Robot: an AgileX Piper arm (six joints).
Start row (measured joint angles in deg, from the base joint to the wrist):
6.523, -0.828, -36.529, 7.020, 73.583, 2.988
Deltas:
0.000, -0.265, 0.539, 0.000, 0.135, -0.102
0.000, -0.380, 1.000, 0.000, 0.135, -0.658
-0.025, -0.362, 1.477, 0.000, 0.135, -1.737
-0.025, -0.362, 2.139, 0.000, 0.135, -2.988
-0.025, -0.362, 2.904, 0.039, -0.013, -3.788
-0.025, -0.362, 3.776, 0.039, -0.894, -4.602
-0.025, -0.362, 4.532, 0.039, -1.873, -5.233
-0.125, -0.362, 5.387, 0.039, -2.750, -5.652
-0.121, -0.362, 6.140, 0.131, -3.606, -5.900
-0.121, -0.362, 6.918, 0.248, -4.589, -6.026
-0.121, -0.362, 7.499, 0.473, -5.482, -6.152
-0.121, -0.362, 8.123, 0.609, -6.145, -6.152
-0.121, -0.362, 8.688, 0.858, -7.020, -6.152
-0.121, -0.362, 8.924, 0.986, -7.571, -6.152
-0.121, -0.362, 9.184, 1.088, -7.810, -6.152
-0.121, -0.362, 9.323, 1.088, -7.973, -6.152
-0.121, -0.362, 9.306, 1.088, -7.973, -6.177
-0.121, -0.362, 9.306, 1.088, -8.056, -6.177
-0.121, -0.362, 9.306, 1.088, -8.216, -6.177
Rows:
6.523, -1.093, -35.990, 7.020, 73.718, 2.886
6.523, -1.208, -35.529, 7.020, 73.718, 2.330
6.498, -1.190, -35.052, 7.020, 73.718, 1.251
6.498, -1.190, -34.390, 7.020, 73.718, 0.000
6.498, -1.190, -33.625, 7.059, 73.570, -0.800
6.498, -1.190, -32.753, 7.059, 72.689, -1.614
6.498, -1.190, -31.997, 7.059, 71.710, -2.245
6.398, -1.190, -31.142, 7.059, 70.833, -2.664
6.402, -1.190, -30.389, 7.151, 69.977, -2.912
6.402, -1.190, -29.611, 7.268, 68.994, -3.038
6.402, -1.190, -29.030, 7.493, 68.101, -3.164
6.402, -1.190, -28.406, 7.629, 67.438, -3.164
6.402, -1.190, -27.841, 7.878, 66.563, -3.164
6.402, -1.190, -27.605, 8.006, 66.012, -3.164
6.402, -1.190, -27.345, 8.108, 65.773, -3.164
6.402, -1.190, -27.206, 8.108, 65.610, -3.164
6.402, -1.190, -27.223, 8.108, 65.610, -3.189
6.402, -1.190, -27.223, 8.108, 65.527, -3.189
6.402, -1.190, -27.223, 8.108, 65.367, -3.189

